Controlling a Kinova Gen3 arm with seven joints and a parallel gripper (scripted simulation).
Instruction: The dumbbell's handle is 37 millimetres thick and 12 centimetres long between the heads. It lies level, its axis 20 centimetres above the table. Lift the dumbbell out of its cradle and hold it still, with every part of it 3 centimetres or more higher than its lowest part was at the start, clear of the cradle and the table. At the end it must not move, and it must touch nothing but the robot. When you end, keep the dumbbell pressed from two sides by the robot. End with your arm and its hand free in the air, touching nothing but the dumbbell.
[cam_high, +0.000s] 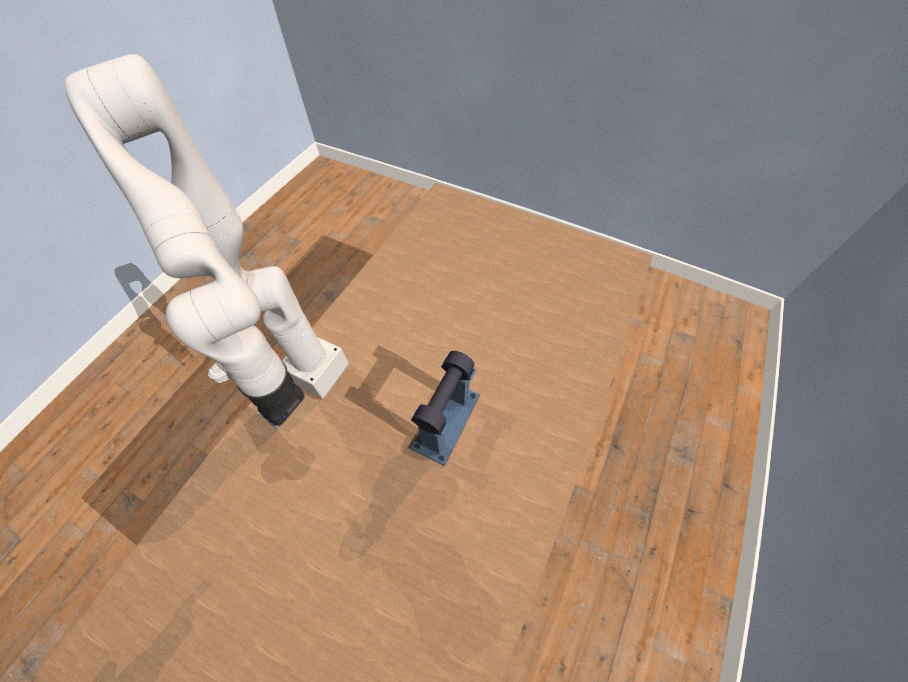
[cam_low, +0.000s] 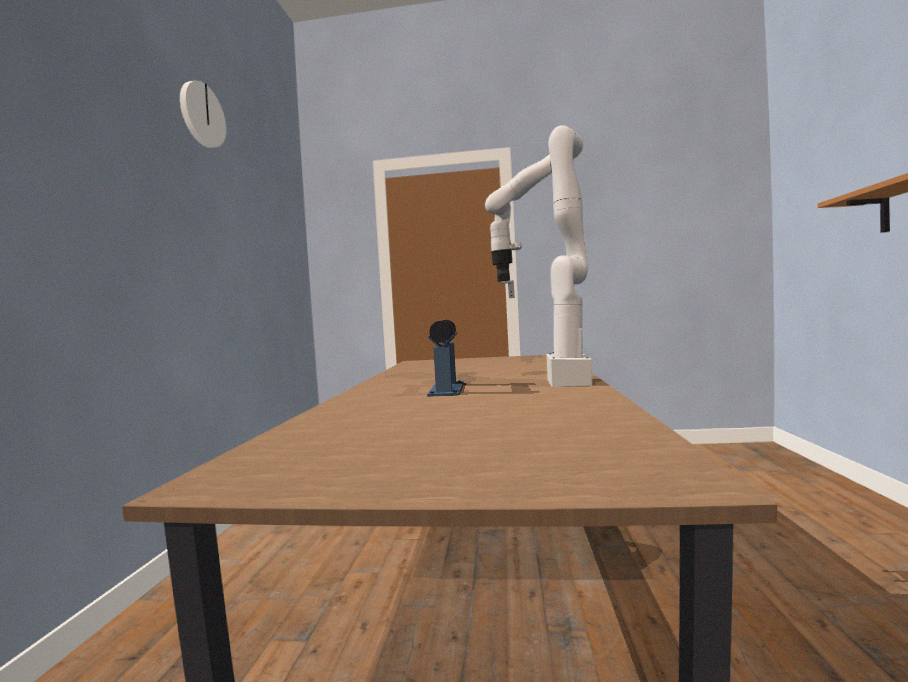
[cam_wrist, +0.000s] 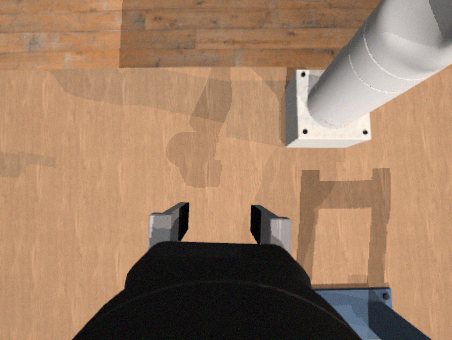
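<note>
Now: the dark grey dumbbell 19 cm ahead of my hand, 27 cm to the left of it and 12 cm below it. Also, from my hand: blue cradle: 19 cm ahead, 27 cm to the left, 23 cm below.
</note>
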